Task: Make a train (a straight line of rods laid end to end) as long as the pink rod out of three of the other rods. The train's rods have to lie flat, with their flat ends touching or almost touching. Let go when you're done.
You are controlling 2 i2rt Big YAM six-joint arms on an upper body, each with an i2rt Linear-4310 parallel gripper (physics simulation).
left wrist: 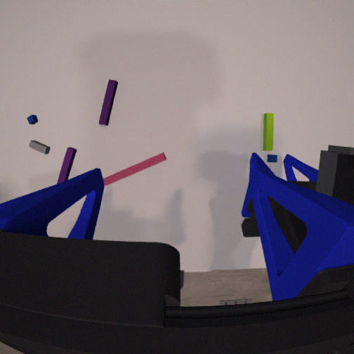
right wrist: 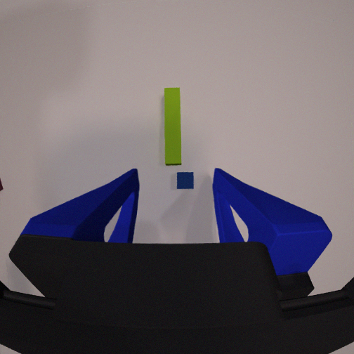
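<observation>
The pink rod (left wrist: pixel 135 168) lies slanted in the left wrist view, its lower end behind a finger. A green rod (left wrist: pixel 268 131) (right wrist: pixel 172 126) lies flat. A small blue block (left wrist: pixel 272 158) (right wrist: pixel 185 180) lies just below its near end, slightly right, with a narrow gap. A long purple rod (left wrist: pixel 108 102), another purple rod (left wrist: pixel 66 165) partly hidden by a finger, a grey rod (left wrist: pixel 39 147) and a small blue cube (left wrist: pixel 32 119) lie apart at the left. My left gripper (left wrist: pixel 176 176) is wide open and empty. My right gripper (right wrist: pixel 175 176) is partly open and empty, above the small blue block.
The pale table top (left wrist: pixel 200 65) (right wrist: pixel 280 75) bears the rods. The right gripper's blue fingers and dark body show beyond the left gripper's right finger in the left wrist view. The table's near edge shows at the bottom there. A dark red end shows at the right wrist view's left edge.
</observation>
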